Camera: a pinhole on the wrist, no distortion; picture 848 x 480 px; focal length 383.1 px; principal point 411.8 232.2 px. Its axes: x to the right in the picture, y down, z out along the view. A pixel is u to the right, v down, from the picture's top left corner.
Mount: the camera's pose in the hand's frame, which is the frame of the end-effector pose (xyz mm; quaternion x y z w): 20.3 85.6 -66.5 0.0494 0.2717 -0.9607 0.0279
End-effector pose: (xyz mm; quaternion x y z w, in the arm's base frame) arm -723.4 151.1 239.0 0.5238 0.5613 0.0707 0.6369
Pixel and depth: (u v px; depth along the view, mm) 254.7 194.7 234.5
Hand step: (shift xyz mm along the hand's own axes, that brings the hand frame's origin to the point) 95.3 -15.4 154.7
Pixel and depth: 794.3 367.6 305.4
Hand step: -298.3 -174.7 102.7
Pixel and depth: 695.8 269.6 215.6
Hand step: -154.0 -49.7 87.7
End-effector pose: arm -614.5 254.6 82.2 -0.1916 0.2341 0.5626 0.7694
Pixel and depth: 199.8 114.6 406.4
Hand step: 201.3 -15.5 367.5
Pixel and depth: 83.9 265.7 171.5
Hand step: 153.7 -13.2 87.2
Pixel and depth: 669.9 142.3 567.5
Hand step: -415.5 -109.2 441.5
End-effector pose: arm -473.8 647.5 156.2 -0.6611 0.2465 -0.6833 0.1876
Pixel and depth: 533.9 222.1 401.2
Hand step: -139.6 -119.4 264.9
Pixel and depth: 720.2 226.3 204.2
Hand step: -159.6 -23.3 90.1
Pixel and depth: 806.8 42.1 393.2
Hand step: -429.6 34.4 323.4
